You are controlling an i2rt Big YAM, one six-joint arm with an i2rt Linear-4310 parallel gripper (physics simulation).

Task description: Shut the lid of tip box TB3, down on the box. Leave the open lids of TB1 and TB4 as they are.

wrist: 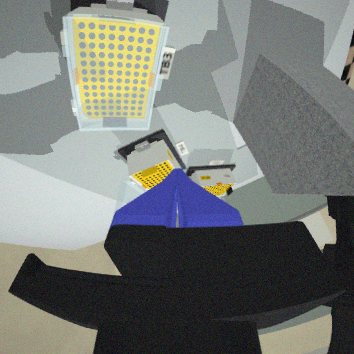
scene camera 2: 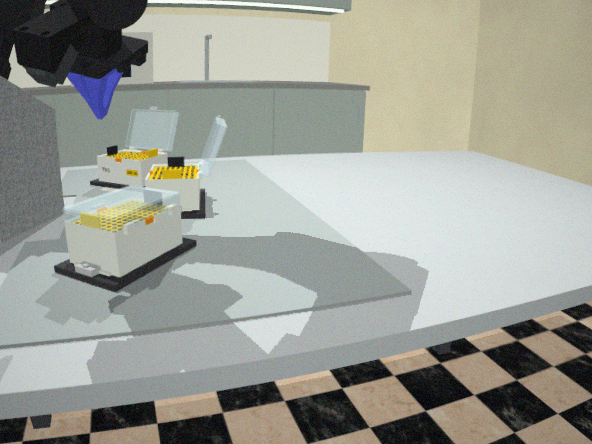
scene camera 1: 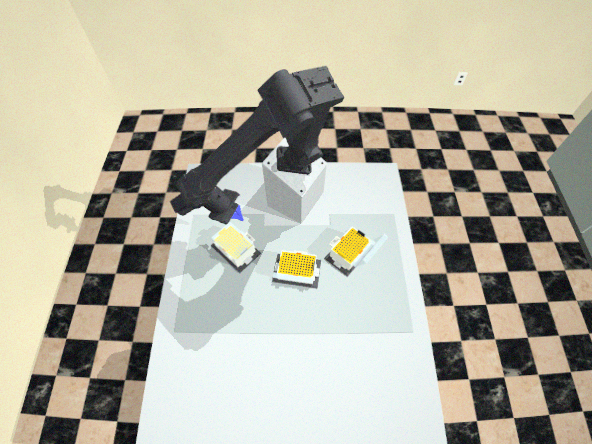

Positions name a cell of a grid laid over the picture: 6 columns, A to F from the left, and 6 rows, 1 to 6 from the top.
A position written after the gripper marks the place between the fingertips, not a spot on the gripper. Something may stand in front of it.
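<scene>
The gripper appears in scene camera 1 (C3) and in scene camera 2 (B2), and the wrist view (C3) shows the gripper too.
</scene>
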